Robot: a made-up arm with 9 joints. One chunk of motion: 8 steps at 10 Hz.
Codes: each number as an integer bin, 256 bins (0 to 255) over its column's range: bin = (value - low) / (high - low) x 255, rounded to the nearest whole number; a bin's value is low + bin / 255 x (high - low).
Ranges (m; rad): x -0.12..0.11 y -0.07..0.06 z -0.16..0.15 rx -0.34..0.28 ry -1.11..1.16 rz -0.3..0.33
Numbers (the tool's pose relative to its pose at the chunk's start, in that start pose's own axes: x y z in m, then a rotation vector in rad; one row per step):
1: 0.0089 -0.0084 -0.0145 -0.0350 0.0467 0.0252
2: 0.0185 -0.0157 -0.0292 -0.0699 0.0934 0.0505
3: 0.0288 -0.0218 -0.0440 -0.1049 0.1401 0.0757
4: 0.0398 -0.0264 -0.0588 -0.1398 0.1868 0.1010
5: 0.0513 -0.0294 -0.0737 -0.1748 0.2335 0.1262
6: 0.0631 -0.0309 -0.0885 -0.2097 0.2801 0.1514
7: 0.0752 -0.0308 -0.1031 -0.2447 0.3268 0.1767
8: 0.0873 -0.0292 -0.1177 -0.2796 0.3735 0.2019
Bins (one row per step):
1: 143 121 120 125 130 132
2: 154 107 108 111 135 142
3: 165 95 95 97 140 152
4: 177 86 83 82 146 162
5: 190 80 71 68 151 173
6: 203 77 59 54 156 183
7: 216 77 47 39 161 193
8: 230 80 35 25 167 203

